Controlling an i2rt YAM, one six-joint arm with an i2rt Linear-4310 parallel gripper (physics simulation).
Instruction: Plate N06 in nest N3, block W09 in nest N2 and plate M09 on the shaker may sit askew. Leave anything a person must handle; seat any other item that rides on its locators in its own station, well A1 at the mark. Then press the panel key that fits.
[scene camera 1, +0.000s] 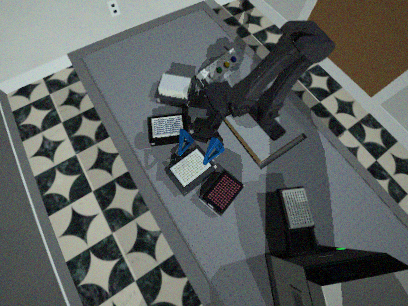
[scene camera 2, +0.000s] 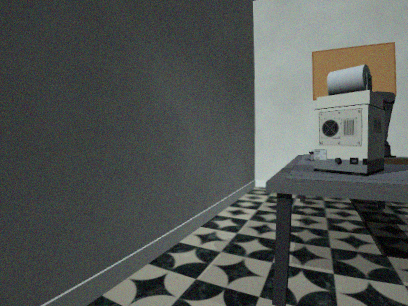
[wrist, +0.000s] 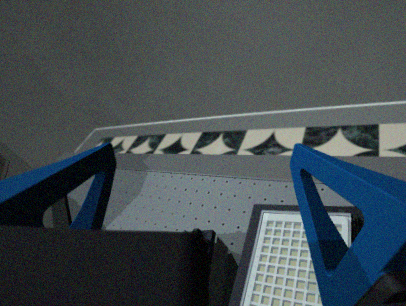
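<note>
My gripper (scene camera 1: 192, 157) (wrist: 203, 153) is open, its blue fingers wide apart above the cream-welled plate, with nothing seen between them. That white-framed plate (scene camera 1: 191, 168) (wrist: 285, 265) lies on a dark nest; one finger partly covers it in the wrist view. A black block with red wells (scene camera 1: 223, 192) is beside it. A white plate with bluish wells (scene camera 1: 167, 126) sits in a black nest. A plain white-topped item (scene camera 1: 175, 86) is on a dark base. A pale plate (scene camera 1: 297, 207) lies on the black carrier of the machine. The panel (scene camera 1: 215, 69) has green, yellow and blue keys. Labels and slight tilts cannot be read.
A large machine (scene camera 1: 295, 280) (scene camera 2: 342, 132) with a green light stands at one table end. An angled low rail (scene camera 1: 260, 164) lies beside the arm. The arm (scene camera 1: 270, 75) reaches over the table near the panel. The table edge (scene camera 1: 135, 185) runs past the nests.
</note>
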